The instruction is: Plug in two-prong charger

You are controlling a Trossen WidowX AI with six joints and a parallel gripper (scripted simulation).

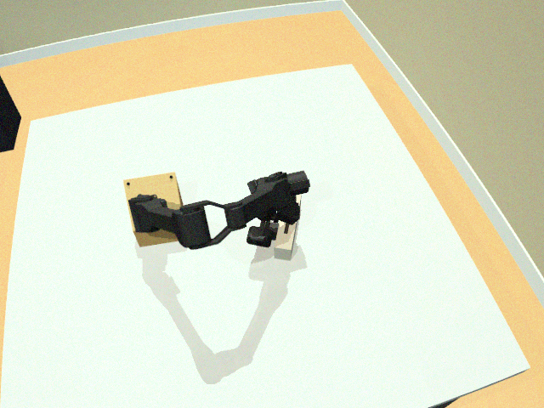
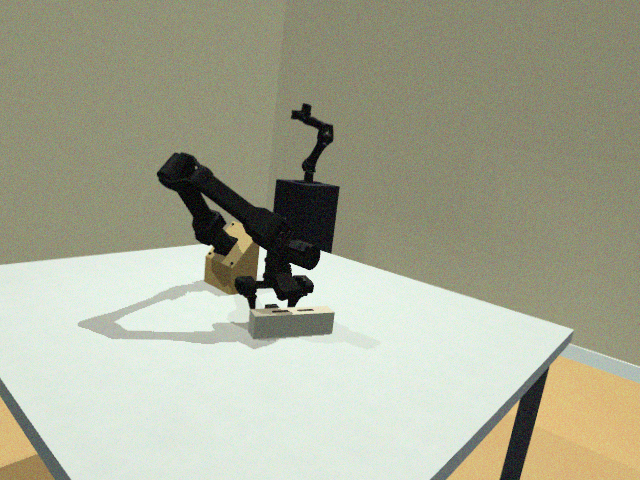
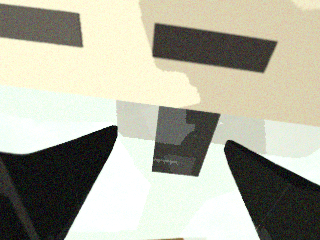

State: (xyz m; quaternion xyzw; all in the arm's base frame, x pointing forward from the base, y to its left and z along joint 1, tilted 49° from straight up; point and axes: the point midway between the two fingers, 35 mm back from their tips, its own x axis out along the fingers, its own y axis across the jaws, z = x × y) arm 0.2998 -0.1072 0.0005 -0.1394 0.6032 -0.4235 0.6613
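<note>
The grey charger is 30 mm ahead of my gripper tip, 10 mm to the right of it and 10 mm above it.
</note>
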